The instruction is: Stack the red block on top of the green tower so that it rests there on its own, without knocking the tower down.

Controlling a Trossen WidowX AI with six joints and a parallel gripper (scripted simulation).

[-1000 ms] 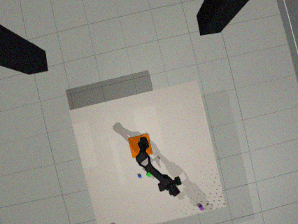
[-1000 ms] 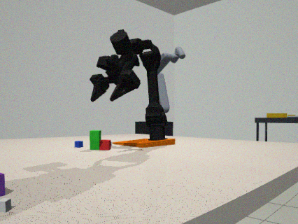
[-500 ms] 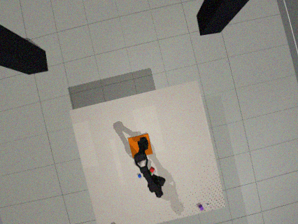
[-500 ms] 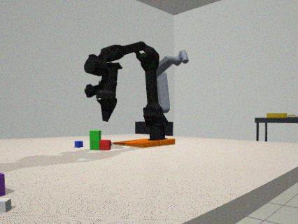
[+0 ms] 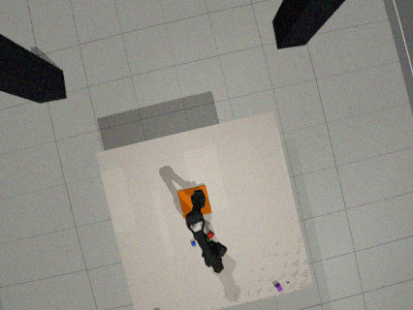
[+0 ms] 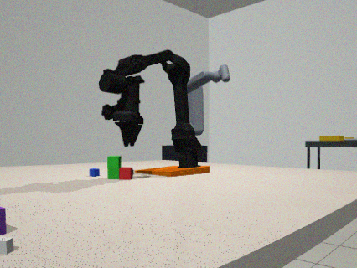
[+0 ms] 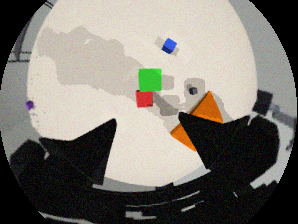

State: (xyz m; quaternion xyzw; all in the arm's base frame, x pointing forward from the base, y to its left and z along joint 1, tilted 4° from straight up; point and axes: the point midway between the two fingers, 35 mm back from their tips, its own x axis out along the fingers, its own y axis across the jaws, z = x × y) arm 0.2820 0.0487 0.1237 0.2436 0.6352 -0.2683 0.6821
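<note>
My gripper tip is 8 cm above the red block, 1 cm to the left of it and 1 cm short of it. Also, from my gripper tip: blue block (14 cm to the right, 9 cm below, 5 cm ahead); purple block (46 cm ahead, 41 cm to the left, 8 cm below).
</note>
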